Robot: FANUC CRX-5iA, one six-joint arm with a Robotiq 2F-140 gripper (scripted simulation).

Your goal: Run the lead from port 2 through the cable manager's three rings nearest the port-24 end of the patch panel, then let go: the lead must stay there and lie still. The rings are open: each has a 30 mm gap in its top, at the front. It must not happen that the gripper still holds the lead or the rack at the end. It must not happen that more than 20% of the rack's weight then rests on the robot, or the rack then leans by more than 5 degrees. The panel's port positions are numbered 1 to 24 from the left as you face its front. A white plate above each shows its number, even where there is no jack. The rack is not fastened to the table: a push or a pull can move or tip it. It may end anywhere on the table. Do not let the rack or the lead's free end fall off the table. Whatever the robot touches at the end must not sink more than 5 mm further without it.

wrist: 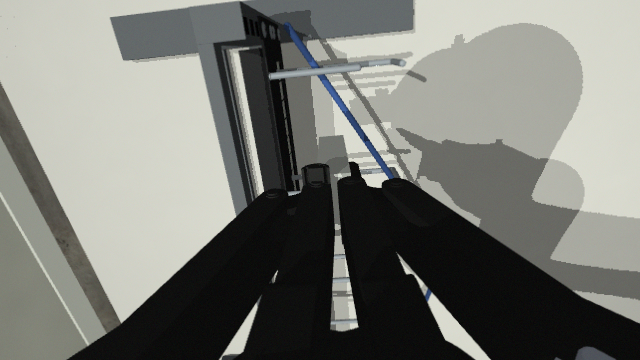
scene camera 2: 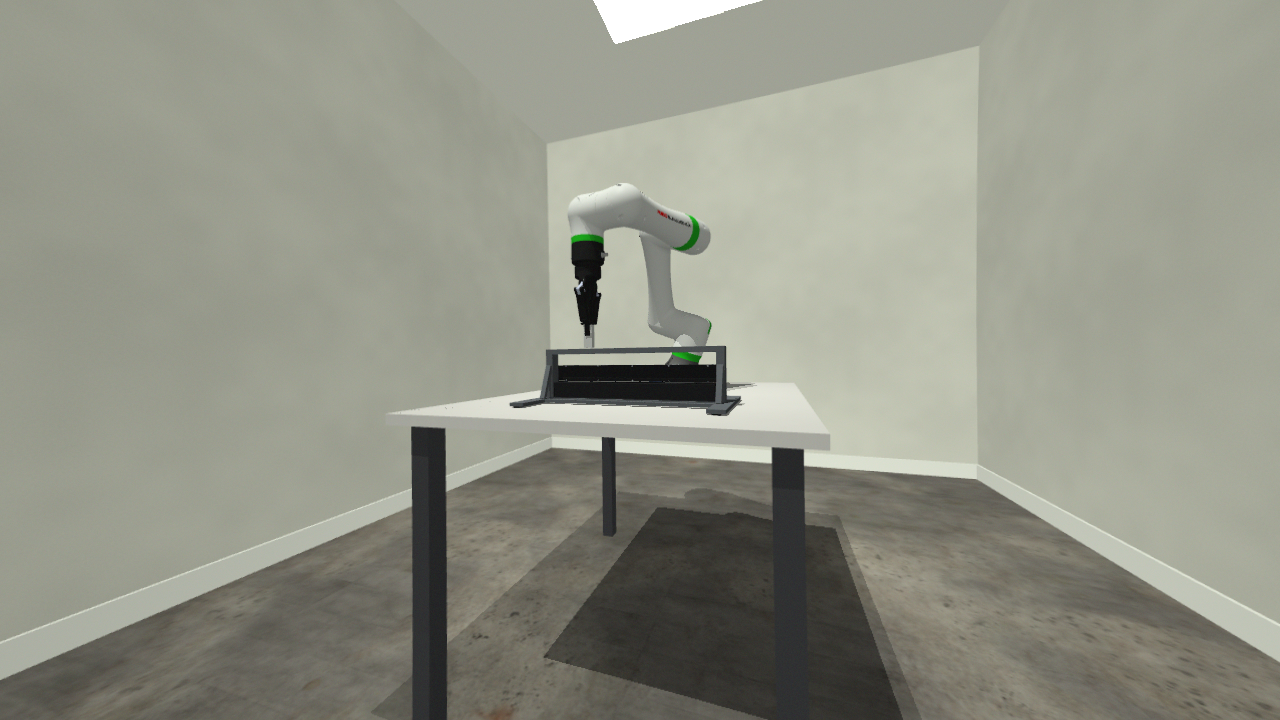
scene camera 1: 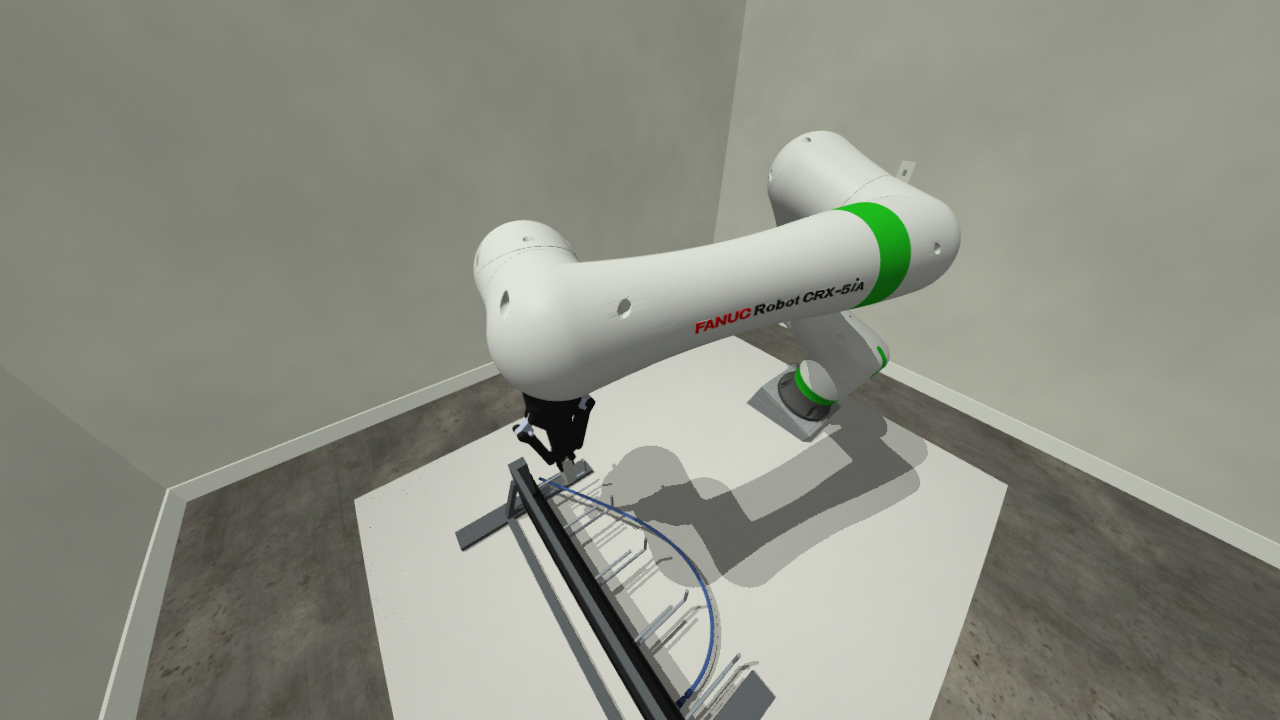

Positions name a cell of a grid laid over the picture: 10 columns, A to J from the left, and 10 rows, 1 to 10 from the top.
Scene:
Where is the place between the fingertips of my gripper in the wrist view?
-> At F5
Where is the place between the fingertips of my gripper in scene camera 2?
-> E5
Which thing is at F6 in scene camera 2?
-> A rack.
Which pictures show my gripper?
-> The wrist view, scene camera 2 and scene camera 1: all of them.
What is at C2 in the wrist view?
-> A rack.

